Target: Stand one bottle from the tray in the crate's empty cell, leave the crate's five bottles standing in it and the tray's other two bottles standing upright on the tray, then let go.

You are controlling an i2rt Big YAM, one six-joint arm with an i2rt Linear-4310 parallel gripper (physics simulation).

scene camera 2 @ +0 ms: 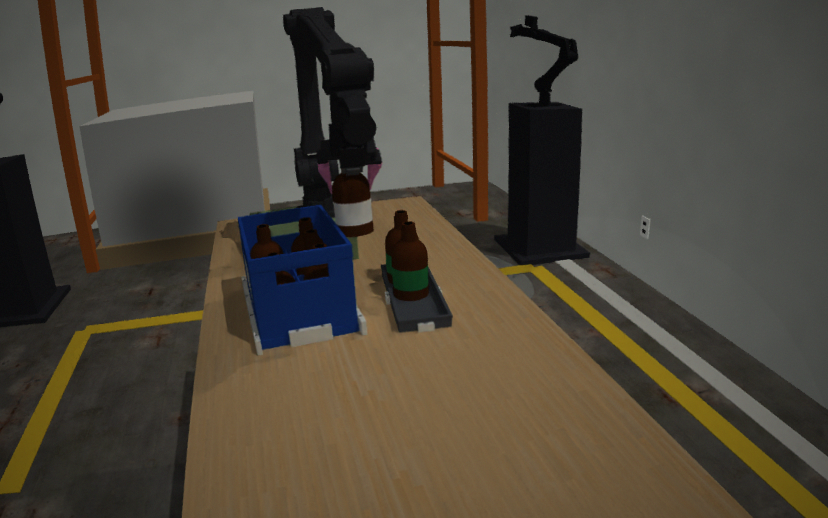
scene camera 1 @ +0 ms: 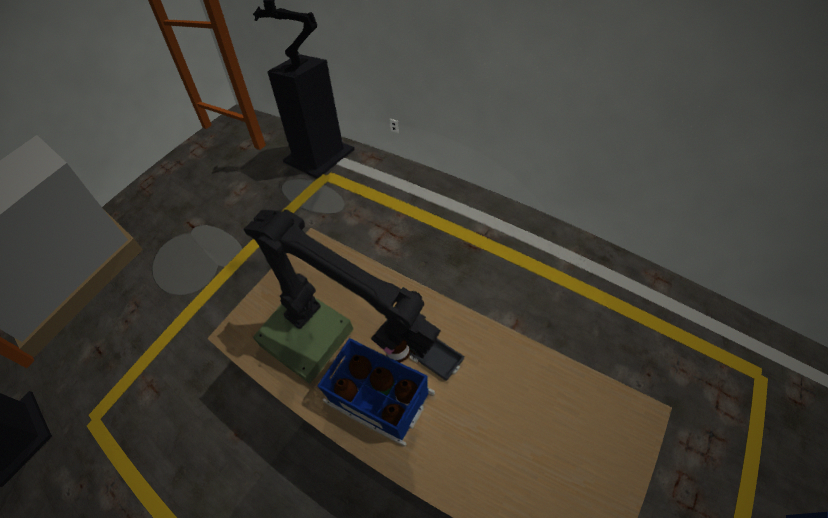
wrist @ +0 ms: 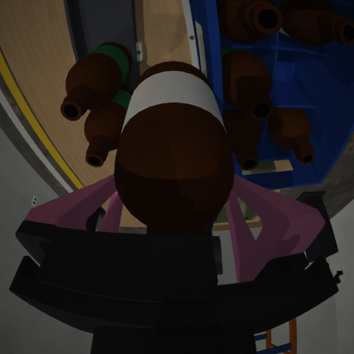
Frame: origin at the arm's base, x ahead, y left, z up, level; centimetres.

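Seen in the pictures: gripper, between the fingertips: (scene camera 2: 350, 190); arm's base, origin of its link: (scene camera 1: 302, 311).
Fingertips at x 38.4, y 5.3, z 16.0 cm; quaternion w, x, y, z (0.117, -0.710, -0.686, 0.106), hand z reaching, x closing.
Pixels of each thing's middle, then the offset from my fingertips to it. "pt": a spot on its surface instead. Level surfaces: height alone.
- brown bottle with a white label, middle of its body: (scene camera 2: 351, 193) (scene camera 1: 394, 341) dx +1.6, dy +0.0, dz -0.2 cm
- blue crate, middle of its body: (scene camera 2: 293, 270) (scene camera 1: 375, 391) dx +2.2, dy -12.9, dz -14.7 cm
- dark tray, a spot on its surface: (scene camera 2: 422, 315) (scene camera 1: 444, 361) pt dx +12.3, dy +10.9, dz -22.9 cm
- wooden table, height of its surface: dz -23.5 cm
My gripper (scene camera 1: 398, 345) (scene camera 2: 351, 182) (wrist: 173, 178) is shut on a brown bottle with a white label (scene camera 1: 400, 352) (scene camera 2: 352, 213) (wrist: 172, 150). The bottle hangs nearly upright above the table, between the crate and the tray's line. The blue crate (scene camera 1: 417, 408) (scene camera 2: 305, 314) (wrist: 212, 50) holds several brown bottles. Its empty cell (scene camera 1: 366, 403) (wrist: 295, 75) is in the middle of the row away from the tray. Two green-labelled bottles, the nearer one (scene camera 2: 410, 268) (wrist: 95, 77) and the farther one (scene camera 2: 393, 247) (wrist: 104, 124), stand upright on the dark tray (scene camera 1: 445, 361) (scene camera 2: 422, 315). My arm hides them in scene camera 1.
White brackets (scene camera 1: 383, 435) (scene camera 2: 310, 335) edge the crate's base. The arm's green base block (scene camera 1: 305, 335) stands behind the crate on the wooden table (scene camera 1: 519, 415) (scene camera 2: 390, 415). The crate's raised walls and bottle necks lie beside the held bottle.
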